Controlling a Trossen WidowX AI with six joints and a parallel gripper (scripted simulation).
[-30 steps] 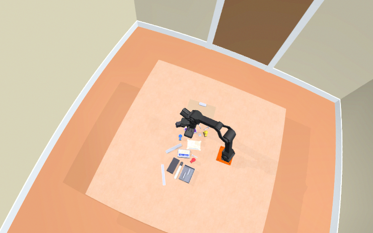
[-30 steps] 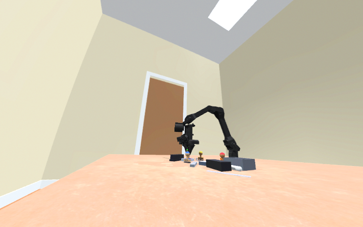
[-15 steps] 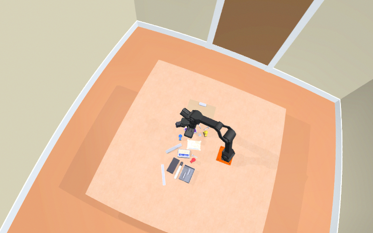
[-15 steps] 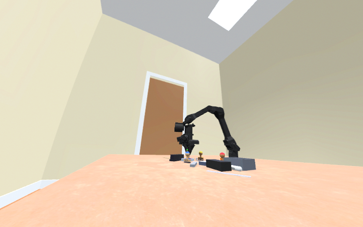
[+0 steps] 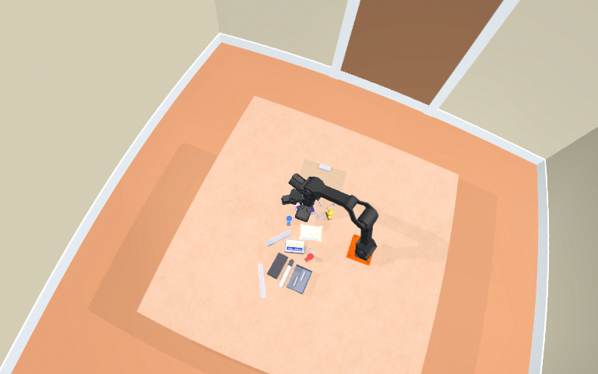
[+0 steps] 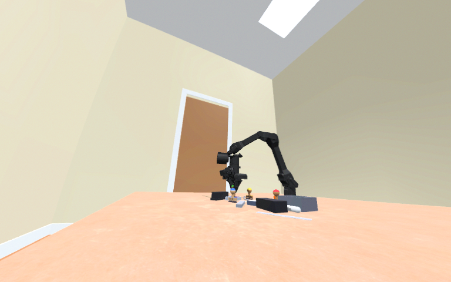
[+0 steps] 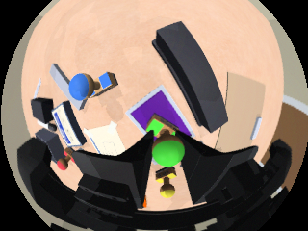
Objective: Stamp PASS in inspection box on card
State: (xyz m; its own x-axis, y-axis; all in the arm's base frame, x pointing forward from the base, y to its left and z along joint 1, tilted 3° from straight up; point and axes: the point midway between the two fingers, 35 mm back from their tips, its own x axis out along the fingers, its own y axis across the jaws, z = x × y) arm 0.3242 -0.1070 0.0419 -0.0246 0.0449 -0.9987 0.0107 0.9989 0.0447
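My gripper tip is 30 mm above the purple ink pad. Also, from my gripper tip: blue-knobbed stamp 50 mm ahead, 90 mm to the left, 20 mm below; then black bar 60 mm ahead, 40 mm to the right, 20 mm below; then green-knobbed stamp right at my gripper tip.
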